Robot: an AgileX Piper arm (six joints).
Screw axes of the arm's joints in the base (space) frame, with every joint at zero. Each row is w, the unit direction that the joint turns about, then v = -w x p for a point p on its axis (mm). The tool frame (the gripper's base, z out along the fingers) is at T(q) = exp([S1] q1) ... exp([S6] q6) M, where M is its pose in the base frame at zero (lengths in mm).
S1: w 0 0 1 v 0 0 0
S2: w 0 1 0 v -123 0 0
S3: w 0 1 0 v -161.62 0 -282.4
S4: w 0.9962 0 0.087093 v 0 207.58 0
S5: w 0 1 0 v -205.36 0 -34.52
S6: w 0.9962 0 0.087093 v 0 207.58 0
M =
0.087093 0 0.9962 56.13
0 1 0 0
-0.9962 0 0.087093 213.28
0 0 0 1
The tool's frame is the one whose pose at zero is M.
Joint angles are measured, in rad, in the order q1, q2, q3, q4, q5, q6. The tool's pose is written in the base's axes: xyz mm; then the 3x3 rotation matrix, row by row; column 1 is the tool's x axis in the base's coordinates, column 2 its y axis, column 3 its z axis. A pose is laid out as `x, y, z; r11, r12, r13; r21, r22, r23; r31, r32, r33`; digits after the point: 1 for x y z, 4 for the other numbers.
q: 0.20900, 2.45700, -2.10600, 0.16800, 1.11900, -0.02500
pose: 494.4, 118.9, 139.2; -0.9702, -0.1862, 0.1548; -0.1564, 0.9699, 0.1866; -0.1849, 0.1569, -0.9702
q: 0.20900, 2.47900, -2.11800, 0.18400, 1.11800, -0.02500
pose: 496.1, 120.5, 131.4; -0.9731, -0.1800, 0.1440; -0.1497, 0.9686, 0.1987; -0.1753, 0.1718, -0.9694
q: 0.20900, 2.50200, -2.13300, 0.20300, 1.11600, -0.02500
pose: 498.2, 122.5, 123.9; -0.9755, -0.1728, 0.1358; -0.1414, 0.9666, 0.2140; -0.1683, 0.1895, -0.9674
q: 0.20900, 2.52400, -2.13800, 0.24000, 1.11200, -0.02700
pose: 498.7, 125.6, 114.6; -0.9800, -0.1596, 0.1190; -0.1271, 0.9616, 0.2431; -0.1533, 0.2231, -0.9627
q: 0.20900, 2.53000, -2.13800, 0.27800, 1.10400, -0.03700
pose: 499.0, 128.6, 112.4; -0.9809, -0.1553, 0.1170; -0.1182, 0.9540, 0.2753; -0.1544, 0.2562, -0.9542
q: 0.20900, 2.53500, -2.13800, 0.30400, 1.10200, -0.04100
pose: 498.8, 130.6, 110.4; -0.9825, -0.1491, 0.1117; -0.1102, 0.9486, 0.2967; -0.1502, 0.2792, -0.9484
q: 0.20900, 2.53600, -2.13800, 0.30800, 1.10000, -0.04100
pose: 499.0, 131.0, 110.1; -0.9827, -0.1474, 0.1123; -0.1079, 0.9478, 0.3000; -0.1507, 0.2827, -0.9473
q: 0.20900, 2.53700, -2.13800, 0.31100, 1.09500, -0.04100
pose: 499.4, 131.2, 109.7; -0.9824, -0.1461, 0.1161; -0.1051, 0.9473, 0.3027; -0.1542, 0.2852, -0.9460
